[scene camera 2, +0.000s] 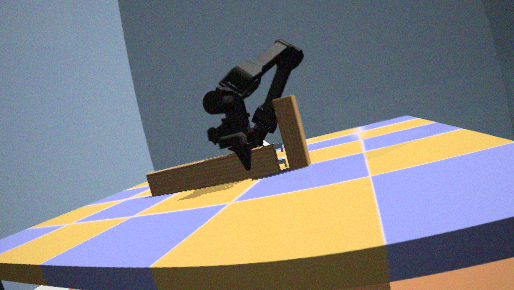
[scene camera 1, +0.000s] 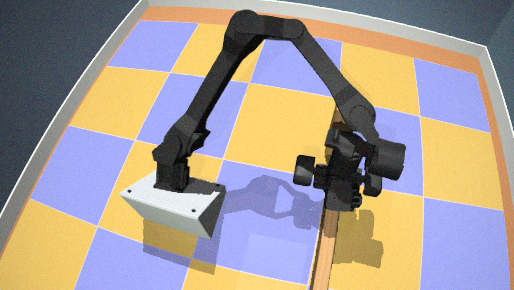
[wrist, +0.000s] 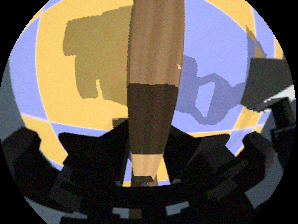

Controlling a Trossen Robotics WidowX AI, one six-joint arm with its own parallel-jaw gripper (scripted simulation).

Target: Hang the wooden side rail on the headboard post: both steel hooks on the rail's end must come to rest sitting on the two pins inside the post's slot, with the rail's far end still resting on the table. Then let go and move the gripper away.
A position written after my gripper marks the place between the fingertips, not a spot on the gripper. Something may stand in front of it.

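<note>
A wooden side rail [scene camera 2: 264, 160] is visible. My gripper appears at [scene camera 1: 331, 192]; further views of my gripper [scene camera 2: 250, 169] and, from the wrist, of the gripper [wrist: 145, 119].
</note>
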